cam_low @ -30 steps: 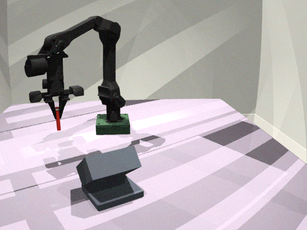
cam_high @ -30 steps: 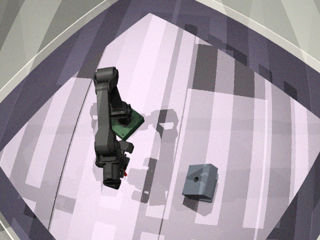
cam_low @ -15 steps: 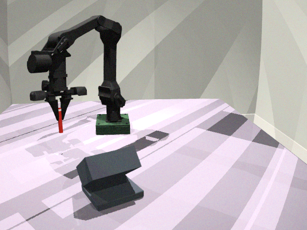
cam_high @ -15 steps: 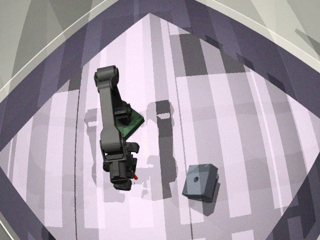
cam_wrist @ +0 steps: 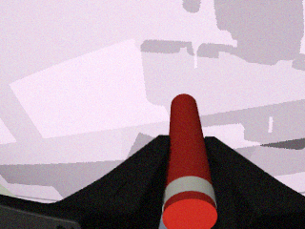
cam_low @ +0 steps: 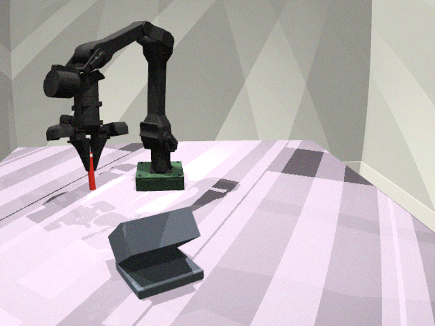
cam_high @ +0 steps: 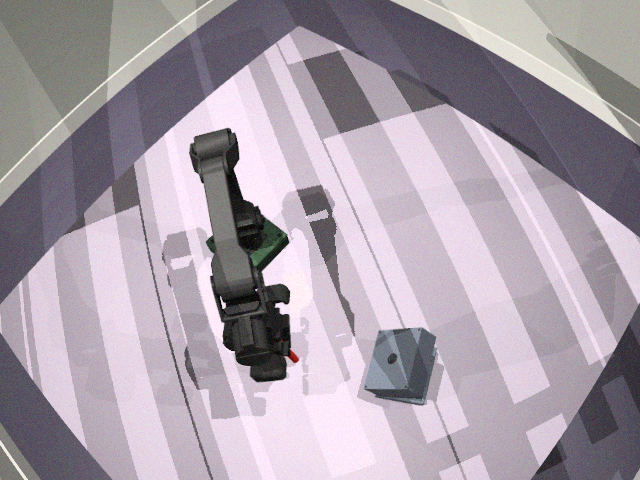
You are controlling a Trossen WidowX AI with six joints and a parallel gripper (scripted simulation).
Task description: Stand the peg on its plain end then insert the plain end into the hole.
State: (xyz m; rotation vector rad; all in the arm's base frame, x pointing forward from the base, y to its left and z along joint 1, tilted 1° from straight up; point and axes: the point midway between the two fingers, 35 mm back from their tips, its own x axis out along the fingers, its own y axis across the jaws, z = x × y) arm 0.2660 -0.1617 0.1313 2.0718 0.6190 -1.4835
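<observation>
Right now my gripper tip is 170 mm short of the grey sloped panel, 130 mm to the right of it and 70 mm above it. From my gripper tip the other things lie so: red peg (20 mm above, 10 mm behind); flat grey base plate (190 mm ahead, 140 mm to the left, 130 mm below).
</observation>
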